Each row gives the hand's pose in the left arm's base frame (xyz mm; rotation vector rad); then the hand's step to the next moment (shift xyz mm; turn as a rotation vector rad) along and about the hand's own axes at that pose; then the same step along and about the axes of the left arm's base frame.
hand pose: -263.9 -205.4 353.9 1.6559 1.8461 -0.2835
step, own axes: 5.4 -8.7 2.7 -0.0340 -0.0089 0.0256
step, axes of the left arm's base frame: -7.5 1.3 -7.4 -0.0003 -0.0434 -0.0023
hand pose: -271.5 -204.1 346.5 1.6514 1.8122 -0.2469
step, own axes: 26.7 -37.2 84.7 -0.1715 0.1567 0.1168
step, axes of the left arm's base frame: -5.5 -31.8 -90.7 0.1837 -0.1753 0.0559
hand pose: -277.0 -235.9 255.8 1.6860 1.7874 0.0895
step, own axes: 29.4 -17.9 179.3 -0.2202 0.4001 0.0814
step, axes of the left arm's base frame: 76.5 -45.4 -159.4 0.3729 -0.1663 0.2202
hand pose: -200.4 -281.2 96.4 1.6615 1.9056 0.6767
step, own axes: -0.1 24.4 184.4 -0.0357 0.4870 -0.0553
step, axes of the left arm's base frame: 141.6 9.1 -120.3 0.3239 0.0228 0.3689
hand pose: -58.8 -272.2 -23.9 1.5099 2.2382 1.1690
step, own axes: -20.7 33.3 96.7 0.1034 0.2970 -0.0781
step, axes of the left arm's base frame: 86.2 35.9 -46.5 0.1155 0.0985 0.2863
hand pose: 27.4 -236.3 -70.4 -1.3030 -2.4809 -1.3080
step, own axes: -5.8 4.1 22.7 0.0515 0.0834 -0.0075
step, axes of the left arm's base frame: 13.8 13.2 -14.2 0.0225 0.0525 0.0800
